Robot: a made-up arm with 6 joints.
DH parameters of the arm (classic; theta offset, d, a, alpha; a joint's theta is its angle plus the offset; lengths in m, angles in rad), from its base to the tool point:
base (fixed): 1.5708 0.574 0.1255 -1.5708
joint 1: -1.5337 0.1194 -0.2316 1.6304
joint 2: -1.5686 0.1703 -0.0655 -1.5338
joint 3: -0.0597 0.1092 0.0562 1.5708
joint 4: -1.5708 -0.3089 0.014 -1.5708
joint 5: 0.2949 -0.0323 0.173 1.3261
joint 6: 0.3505 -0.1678 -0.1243 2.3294
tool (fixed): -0.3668 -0.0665 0 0
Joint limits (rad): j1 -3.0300..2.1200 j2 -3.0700..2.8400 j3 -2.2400..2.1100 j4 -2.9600..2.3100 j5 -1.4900..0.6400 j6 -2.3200..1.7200
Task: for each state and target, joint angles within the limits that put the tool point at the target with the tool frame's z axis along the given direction. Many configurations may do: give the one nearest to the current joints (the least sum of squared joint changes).
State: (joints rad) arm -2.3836 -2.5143 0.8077 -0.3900 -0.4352 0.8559
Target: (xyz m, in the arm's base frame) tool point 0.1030 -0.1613 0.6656 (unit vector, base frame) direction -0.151 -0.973 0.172
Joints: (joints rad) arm -2.9211 -2.0366 0.2011 -0.5206 0.3255 1.7200
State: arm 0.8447 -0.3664 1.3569 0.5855 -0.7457 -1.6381
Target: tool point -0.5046 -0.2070 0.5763 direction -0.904 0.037 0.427
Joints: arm 1.5431 -0.0067 1.7868 0.4807 -0.9809 -1.9060
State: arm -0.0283 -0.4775 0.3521 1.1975 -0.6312 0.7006
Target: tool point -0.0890 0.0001 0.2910 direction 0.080 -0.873 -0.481
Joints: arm 0.9220 -0.3746 0.1659 1.2463 -1.4298 0.3300
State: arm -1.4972 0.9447 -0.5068 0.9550 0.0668 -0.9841
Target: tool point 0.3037 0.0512 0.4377 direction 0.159 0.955 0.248
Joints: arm -0.7849 0.1156 -1.2154 1.2596 -0.0265 -0.9988
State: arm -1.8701 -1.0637 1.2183 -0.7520 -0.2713 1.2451
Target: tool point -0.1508 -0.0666 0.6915 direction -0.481 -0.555 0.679
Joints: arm -1.6770 -1.4866 0.6136 -0.0561 0.0681 1.3797
